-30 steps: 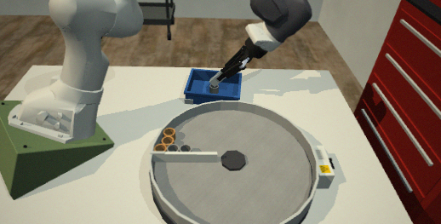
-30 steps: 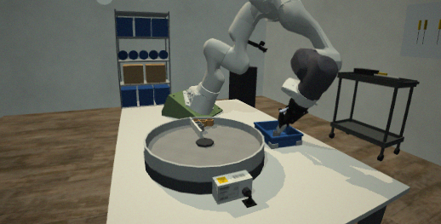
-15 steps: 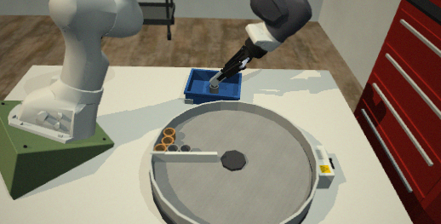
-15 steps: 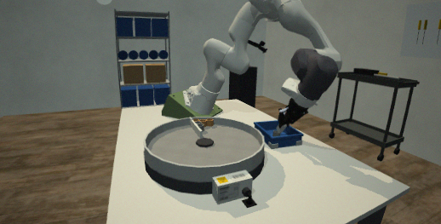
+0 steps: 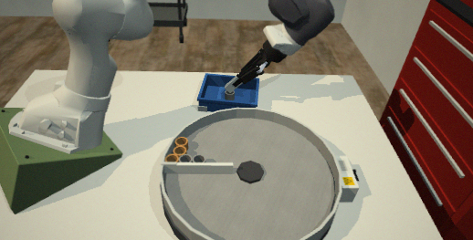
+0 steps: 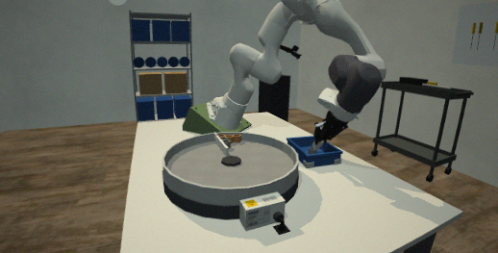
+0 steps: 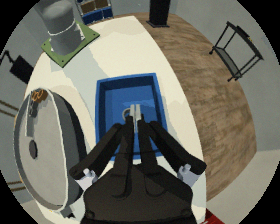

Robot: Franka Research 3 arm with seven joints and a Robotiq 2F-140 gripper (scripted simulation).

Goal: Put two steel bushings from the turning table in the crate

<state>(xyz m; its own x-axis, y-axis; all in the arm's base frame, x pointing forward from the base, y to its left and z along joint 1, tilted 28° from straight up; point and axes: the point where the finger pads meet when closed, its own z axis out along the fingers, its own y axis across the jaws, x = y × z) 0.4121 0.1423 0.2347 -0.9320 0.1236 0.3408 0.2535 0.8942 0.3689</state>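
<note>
My gripper is now 30 mm above the blue crate, 20 mm past it and 10 mm to the left of it. The rest, counted from my hand: turning table 370 mm to the right, 10 mm below.
</note>
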